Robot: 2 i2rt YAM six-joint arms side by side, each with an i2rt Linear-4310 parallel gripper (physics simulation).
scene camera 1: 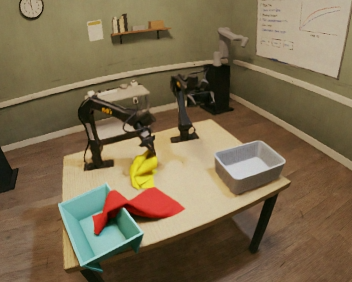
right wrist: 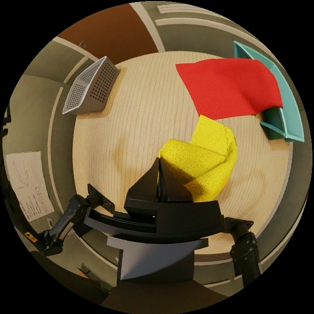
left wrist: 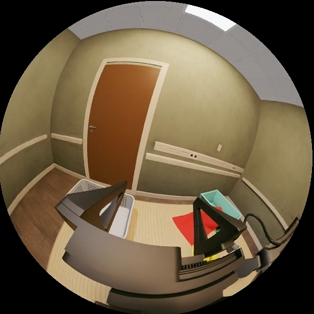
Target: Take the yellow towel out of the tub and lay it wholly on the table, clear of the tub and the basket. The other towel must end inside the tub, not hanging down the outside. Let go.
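The yellow towel is bunched on the table, apart from the tub and the basket. My right gripper is shut on an upper part of it, low over the table. The red towel lies partly on the table and runs over the wall of the teal tub, with one end inside. My left gripper is open and empty, raised at the back. In the left wrist view its fingers hide part of the red towel.
The grey basket stands at the right of the table in the scene view, far from the towels. The tub stands at the table's front left corner. The base of the left arm stands at the table's back edge.
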